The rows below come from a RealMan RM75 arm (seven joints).
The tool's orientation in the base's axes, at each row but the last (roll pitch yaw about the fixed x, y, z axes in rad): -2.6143 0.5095 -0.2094; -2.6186 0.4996 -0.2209; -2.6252 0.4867 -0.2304; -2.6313 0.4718 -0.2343; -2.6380 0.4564 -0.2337; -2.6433 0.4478 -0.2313; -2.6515 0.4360 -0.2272; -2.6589 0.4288 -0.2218; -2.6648 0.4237 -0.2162; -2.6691 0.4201 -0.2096; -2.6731 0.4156 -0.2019; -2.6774 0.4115 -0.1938; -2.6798 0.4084 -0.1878
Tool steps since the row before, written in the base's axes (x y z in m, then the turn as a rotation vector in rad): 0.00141 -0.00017 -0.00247 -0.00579 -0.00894 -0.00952; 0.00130 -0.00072 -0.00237 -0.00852 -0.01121 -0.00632; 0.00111 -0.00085 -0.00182 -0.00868 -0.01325 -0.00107; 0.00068 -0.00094 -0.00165 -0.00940 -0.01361 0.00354; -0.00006 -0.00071 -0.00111 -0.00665 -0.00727 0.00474; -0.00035 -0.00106 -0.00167 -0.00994 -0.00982 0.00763; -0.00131 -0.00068 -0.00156 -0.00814 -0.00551 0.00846; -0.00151 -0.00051 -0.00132 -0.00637 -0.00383 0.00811; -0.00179 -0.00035 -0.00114 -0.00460 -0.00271 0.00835; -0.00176 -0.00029 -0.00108 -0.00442 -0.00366 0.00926; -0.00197 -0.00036 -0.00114 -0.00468 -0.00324 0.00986; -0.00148 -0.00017 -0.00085 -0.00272 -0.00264 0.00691; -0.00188 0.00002 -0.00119 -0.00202 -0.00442 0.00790
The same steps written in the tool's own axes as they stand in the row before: 0.00244 0.00063 0.00133 0.00132 0.01371 0.00378; 0.00239 0.00106 0.00100 -0.00211 0.01527 0.00084; 0.00198 0.00100 0.00060 -0.00429 0.01466 -0.00432; 0.00153 0.00118 0.00056 -0.00694 0.01324 -0.00791; 0.00058 0.00108 0.00049 -0.00638 0.00651 -0.00604; 0.00064 0.00172 0.00083 -0.01000 0.00865 -0.00888; -0.00036 0.00173 0.00122 -0.00964 0.00407 -0.00766; -0.00069 0.00155 0.00118 -0.00826 0.00216 -0.00694; -0.00106 0.00144 0.00120 -0.00700 0.00047 -0.00700; -0.00108 0.00134 0.00119 -0.00703 0.00082 -0.00828; -0.00124 0.00148 0.00126 -0.00758 0.00031 -0.00849; -0.00096 0.00101 0.00100 -0.00474 0.00034 -0.00628; -0.00123 0.00111 0.00149 -0.00420 0.00120 -0.00818
